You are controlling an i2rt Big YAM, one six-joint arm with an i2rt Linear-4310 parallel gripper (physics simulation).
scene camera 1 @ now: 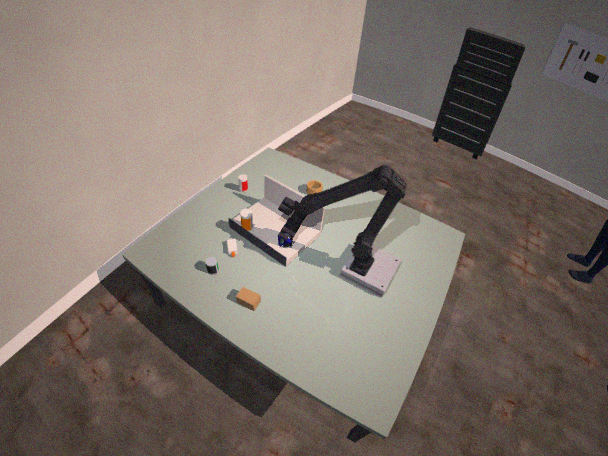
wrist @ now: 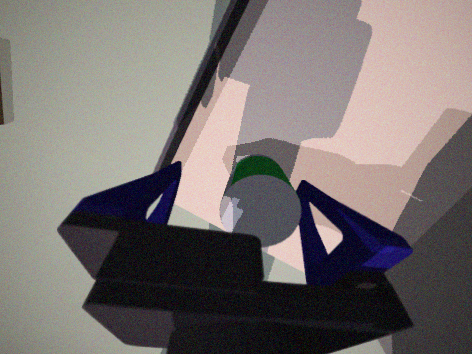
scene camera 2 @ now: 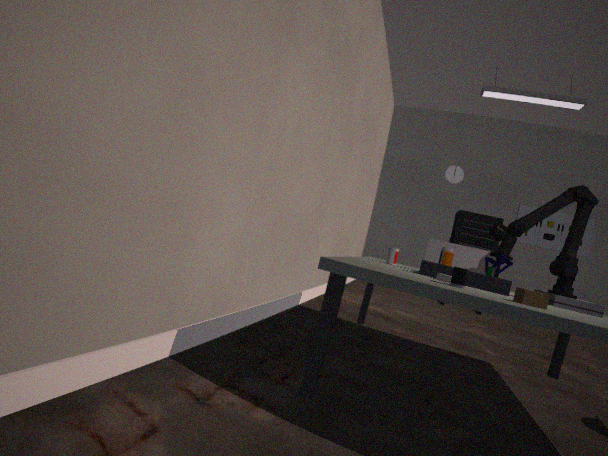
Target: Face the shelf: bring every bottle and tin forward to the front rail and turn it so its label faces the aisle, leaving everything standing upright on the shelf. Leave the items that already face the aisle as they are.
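Places are measured from the arm's base along level axes (x ahead, y left, z up), in millimetres.
Pixels of known places: gripper, fingertip midpoint: [scene camera 1: 283, 239] [wrist: 241, 177] [scene camera 2: 491, 273]; arm's base, origin of the base link: [scene camera 1: 361, 264] [scene camera 2: 561, 295].
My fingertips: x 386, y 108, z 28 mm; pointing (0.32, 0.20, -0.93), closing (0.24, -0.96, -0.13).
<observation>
For each thing: its top centre in the pictures, then the offset to it from my fingertips. "spot": a spot on its surface instead. Level surfaces: height alone.
- shelf, surface spot: [scene camera 1: 278, 192] spot: 193 mm ahead, 230 mm right, 52 mm up
- dark front rail, middle of its top: [scene camera 2: 465, 270] [scene camera 1: 255, 236] 129 mm ahead, 54 mm left, 14 mm down
- orange bottle, surface spot: [scene camera 2: 447, 257] [scene camera 1: 242, 222] spot: 219 mm ahead, 41 mm left, 23 mm up
- table, its level: 81 mm down
- red-and-white bottle, middle of its top: [scene camera 2: 394, 248] [scene camera 1: 242, 177] 477 mm ahead, 261 mm right, 15 mm up
- small white item, middle of its top: [scene camera 2: 450, 275] [scene camera 1: 232, 246] 206 mm ahead, 149 mm left, 53 mm down
- black tin, middle of its top: [scene camera 1: 211, 261] 197 mm ahead, 306 mm left, 11 mm down
- brown block, middle of its top: [scene camera 2: 532, 290] [scene camera 1: 248, 295] 50 mm back, 341 mm left, 31 mm down
- orange bowl, middle of its top: [scene camera 1: 314, 185] 118 mm ahead, 510 mm right, 31 mm down
The shelf [scene camera 1: 278, 192] [scene camera 2: 432, 250] has a pale floor, a back panel and a dark front rail [scene camera 1: 252, 241] [wrist: 200, 90]. A tin [wrist: 262, 212] with a grey lid and green on its side stands near the rail at the shelf's right end. Its green patch also shows in scene camera 2 [scene camera 2: 490, 271]. My gripper [scene camera 1: 285, 241] [scene camera 2: 499, 265] [wrist: 241, 177] is open around the tin, one finger on each side; the right finger is close to it. An orange bottle [scene camera 1: 246, 221] [scene camera 2: 447, 257] with a white cap stands upright by the rail at the left end.
On the table [scene camera 1: 340, 340], outside the shelf, are a red-and-white bottle [scene camera 1: 243, 183] [scene camera 2: 393, 256], a small white item [scene camera 1: 232, 246] with an orange end, a black tin [scene camera 1: 212, 266] with green, a brown block [scene camera 1: 248, 298] [scene camera 2: 531, 298] and an orange bowl [scene camera 1: 315, 188] behind the shelf.
</observation>
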